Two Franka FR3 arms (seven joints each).
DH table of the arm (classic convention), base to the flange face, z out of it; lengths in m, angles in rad. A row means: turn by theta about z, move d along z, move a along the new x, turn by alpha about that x. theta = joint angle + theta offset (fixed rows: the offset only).
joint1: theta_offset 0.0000; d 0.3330; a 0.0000; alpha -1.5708
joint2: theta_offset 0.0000; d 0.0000; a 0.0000; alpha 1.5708
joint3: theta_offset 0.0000; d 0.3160; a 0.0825; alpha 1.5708
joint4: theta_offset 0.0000; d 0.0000; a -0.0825; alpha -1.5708
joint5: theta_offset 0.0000; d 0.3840; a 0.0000; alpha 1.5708
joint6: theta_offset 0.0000; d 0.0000; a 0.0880; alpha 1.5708
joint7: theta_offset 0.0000; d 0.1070; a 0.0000; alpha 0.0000
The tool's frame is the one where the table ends.
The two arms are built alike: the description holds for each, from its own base.
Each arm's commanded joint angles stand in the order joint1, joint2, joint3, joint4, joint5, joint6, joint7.
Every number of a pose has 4 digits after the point.
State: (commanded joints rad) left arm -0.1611 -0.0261 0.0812 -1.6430 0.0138 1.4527 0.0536; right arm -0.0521 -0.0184 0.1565 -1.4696 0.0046 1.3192 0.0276
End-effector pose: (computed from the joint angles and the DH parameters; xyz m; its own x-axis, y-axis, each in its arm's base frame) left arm 0.5294 -0.0402 0.5958 0.9778 -0.1308 -0.1639 -0.1330 -0.9911 -0.0029; right arm 0.5183 0.0558 0.6604 0.9883 0.0766 -0.1318 0.0775 -0.9970 0.0019
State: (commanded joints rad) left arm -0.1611 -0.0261 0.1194 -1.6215 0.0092 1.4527 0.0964; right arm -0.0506 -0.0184 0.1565 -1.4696 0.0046 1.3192 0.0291
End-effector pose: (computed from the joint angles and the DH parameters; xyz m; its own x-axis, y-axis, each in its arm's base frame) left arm 0.5317 -0.0203 0.6055 0.9803 -0.1366 -0.1423 -0.1370 -0.9905 0.0076; right arm 0.5182 0.0566 0.6604 0.9883 0.0765 -0.1318 0.0775 -0.9970 0.0021
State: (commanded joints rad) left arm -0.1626 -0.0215 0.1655 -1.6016 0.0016 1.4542 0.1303; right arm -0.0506 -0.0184 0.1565 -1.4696 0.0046 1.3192 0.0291
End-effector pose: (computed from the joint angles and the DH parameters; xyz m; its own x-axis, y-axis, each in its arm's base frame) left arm 0.5344 0.0027 0.6123 0.9840 -0.1274 -0.1245 -0.1261 -0.9919 0.0183; right arm 0.5182 0.0566 0.6604 0.9883 0.0765 -0.1318 0.0775 -0.9970 0.0021
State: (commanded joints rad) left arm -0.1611 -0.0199 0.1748 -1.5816 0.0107 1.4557 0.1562; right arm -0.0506 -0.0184 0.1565 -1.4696 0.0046 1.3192 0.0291
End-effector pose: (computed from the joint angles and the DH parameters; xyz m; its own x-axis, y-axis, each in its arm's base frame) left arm 0.5356 0.0096 0.6207 0.9843 -0.1413 -0.1059 -0.1411 -0.9900 0.0093; right arm 0.5182 0.0566 0.6604 0.9883 0.0765 -0.1318 0.0775 -0.9970 0.0021
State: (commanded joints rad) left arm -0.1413 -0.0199 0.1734 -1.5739 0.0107 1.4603 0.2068; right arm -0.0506 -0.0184 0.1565 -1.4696 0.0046 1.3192 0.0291
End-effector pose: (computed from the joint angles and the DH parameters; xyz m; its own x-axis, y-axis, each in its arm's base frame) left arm 0.5361 0.0194 0.6246 0.9805 -0.1731 -0.0934 -0.1728 -0.9849 0.0122; right arm 0.5182 0.0566 0.6604 0.9883 0.0765 -0.1318 0.0775 -0.9970 0.0021
